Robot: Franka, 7 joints.
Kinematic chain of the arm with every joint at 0, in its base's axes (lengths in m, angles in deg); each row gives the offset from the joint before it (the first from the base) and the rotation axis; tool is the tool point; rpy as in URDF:
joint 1: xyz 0 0 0.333 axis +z
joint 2: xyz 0 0 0 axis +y
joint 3: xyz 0 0 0.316 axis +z
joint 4: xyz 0.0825 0 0 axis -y
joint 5: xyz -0.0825 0 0.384 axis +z
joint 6: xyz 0 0 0 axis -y
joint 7: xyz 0.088 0 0 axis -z
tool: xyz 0 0 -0.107 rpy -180 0 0
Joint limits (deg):
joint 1: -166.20..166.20
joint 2: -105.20..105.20
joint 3: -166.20..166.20
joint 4: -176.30..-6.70
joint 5: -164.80..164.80
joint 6: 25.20..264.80
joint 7: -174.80..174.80
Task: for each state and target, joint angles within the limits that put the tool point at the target. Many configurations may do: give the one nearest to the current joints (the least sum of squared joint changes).
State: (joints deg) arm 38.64 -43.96 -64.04 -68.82 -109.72 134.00 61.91
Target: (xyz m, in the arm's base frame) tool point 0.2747 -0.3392 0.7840
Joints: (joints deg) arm 30.40 -56.46 -47.18 -111.89 -110.63 144.50 61.91
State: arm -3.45 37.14 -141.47 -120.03 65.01 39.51 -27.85
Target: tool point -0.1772 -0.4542 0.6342
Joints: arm -10.79 21.36 -126.41 -105.91 75.55 65.73 -27.85
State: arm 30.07 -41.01 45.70 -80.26 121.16 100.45 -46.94
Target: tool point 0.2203 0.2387 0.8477
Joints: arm 13.62 -43.78 10.87 -118.40 116.49 104.51 -46.94
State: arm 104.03 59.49 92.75 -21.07 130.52 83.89 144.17
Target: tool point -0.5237 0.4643 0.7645
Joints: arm 120.80 63.21 89.57 -33.31 129.07 87.28 144.17
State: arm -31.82 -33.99 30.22 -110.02 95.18 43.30 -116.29
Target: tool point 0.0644 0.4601 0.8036
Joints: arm -27.50 -45.43 46.89 -88.68 103.97 54.93 -116.29
